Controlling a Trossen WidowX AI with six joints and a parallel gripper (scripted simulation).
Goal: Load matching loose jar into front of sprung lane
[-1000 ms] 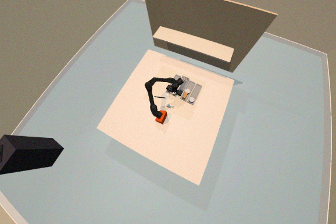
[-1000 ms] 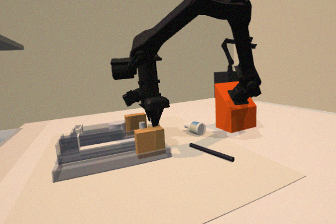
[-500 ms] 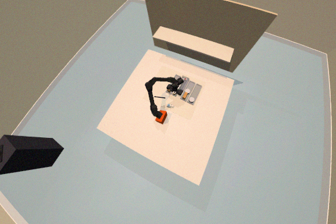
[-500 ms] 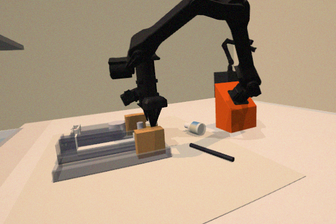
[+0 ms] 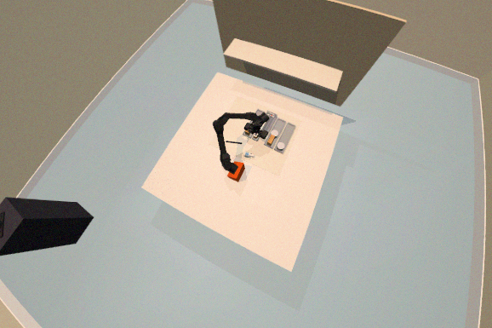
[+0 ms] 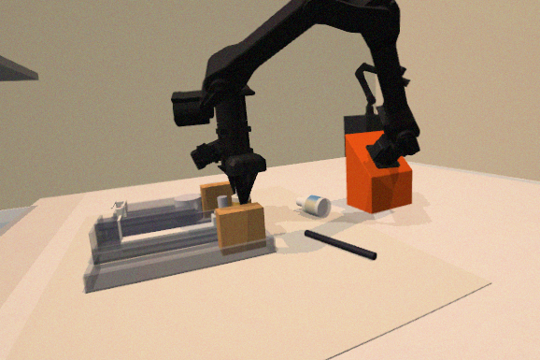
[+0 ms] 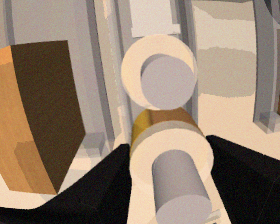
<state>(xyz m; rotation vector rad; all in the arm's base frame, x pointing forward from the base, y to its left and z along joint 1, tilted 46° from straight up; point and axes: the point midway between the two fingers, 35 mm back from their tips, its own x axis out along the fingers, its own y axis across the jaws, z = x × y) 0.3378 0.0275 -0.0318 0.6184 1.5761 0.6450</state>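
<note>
Now: gripper tip 150 mm short of the grey lane rack, 30 mm to the left of it and 40 mm above it. From my gripper tip the other things lie so: pale pusher plate 140 mm ahead, 30 mm to the right, 10 mm below; then black rod 120 mm behind, 150 mm to the left, 50 mm below; then blue-banded jar 160 mm behind, 30 mm to the right, 40 mm below.
</note>
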